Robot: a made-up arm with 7 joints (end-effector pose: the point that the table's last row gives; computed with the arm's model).
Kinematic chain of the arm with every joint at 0, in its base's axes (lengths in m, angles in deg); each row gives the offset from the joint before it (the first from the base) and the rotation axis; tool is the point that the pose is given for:
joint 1: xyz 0 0 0.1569 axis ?
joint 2: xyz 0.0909 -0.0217 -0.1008 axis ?
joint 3: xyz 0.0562 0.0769 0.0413 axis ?
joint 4: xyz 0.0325 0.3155 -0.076 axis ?
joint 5: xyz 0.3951 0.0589 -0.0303 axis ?
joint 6: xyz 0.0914 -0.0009 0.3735 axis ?
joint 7: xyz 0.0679 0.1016 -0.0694 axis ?
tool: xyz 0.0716 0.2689 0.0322
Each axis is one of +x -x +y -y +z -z.
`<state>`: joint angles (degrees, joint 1 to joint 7).
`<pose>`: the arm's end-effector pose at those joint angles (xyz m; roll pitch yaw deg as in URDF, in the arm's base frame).
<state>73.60 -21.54 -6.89 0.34 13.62 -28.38 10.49</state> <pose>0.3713 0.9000 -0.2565 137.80 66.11 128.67</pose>
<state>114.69 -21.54 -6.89 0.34 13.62 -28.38 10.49</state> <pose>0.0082 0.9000 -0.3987 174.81 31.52 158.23</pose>
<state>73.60 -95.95 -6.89 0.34 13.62 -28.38 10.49</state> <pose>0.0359 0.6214 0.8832 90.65 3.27 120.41</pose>
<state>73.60 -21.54 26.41 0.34 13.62 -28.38 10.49</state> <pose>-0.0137 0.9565 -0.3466 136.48 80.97 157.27</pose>
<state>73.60 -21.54 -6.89 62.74 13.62 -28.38 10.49</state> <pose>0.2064 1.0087 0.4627 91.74 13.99 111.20</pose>
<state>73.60 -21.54 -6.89 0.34 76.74 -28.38 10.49</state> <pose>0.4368 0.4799 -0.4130 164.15 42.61 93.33</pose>
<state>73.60 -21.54 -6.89 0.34 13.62 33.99 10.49</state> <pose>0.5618 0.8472 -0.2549 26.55 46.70 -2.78</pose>
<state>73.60 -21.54 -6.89 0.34 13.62 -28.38 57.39</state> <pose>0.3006 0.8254 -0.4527 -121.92 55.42 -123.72</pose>
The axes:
joint 1: +y
joint 2: -z
joint 3: -x
joint 4: +z
joint 5: +x
joint 6: -y
joint 7: -z

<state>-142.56 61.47 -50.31 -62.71 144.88 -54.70 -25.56</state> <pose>0.1946 0.0645 0.5096 -31.87 35.23 -60.24</pose>
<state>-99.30 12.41 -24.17 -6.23 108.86 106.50 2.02</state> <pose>0.0261 -0.3432 0.7057 -160.25 23.24 -36.53</pose>
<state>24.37 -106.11 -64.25 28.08 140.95 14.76 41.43</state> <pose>-0.5155 0.7821 0.5265 -164.34 -45.53 162.36</pose>
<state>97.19 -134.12 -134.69 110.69 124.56 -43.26 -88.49</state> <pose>0.6398 0.4644 0.0426 96.37 7.02 117.19</pose>
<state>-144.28 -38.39 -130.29 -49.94 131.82 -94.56 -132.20</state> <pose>0.1187 0.5456 -0.0099 -50.52 -0.82 -9.74</pose>
